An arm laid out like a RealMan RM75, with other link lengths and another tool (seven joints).
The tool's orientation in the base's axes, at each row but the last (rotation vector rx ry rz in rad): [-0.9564 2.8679 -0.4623]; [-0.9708 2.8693 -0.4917]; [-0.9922 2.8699 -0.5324]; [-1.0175 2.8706 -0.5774]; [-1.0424 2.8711 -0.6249]
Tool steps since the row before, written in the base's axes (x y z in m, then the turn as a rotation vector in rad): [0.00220 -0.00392 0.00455 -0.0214 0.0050 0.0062]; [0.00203 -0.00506 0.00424 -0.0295 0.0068 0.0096]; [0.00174 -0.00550 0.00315 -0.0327 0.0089 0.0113]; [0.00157 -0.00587 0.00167 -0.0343 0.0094 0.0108]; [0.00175 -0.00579 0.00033 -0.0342 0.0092 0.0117]
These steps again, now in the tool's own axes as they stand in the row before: [0.00066 -0.00564 -0.00294 0.0143 0.0141 -0.0109]; [0.00157 -0.00633 -0.00227 0.0197 0.0191 -0.0160]; [0.00215 -0.00613 -0.00101 0.0211 0.0219 -0.0187]; [0.00252 -0.00574 0.00064 0.0220 0.0234 -0.0187]; [0.00227 -0.00522 0.00206 0.0221 0.0229 -0.0194]
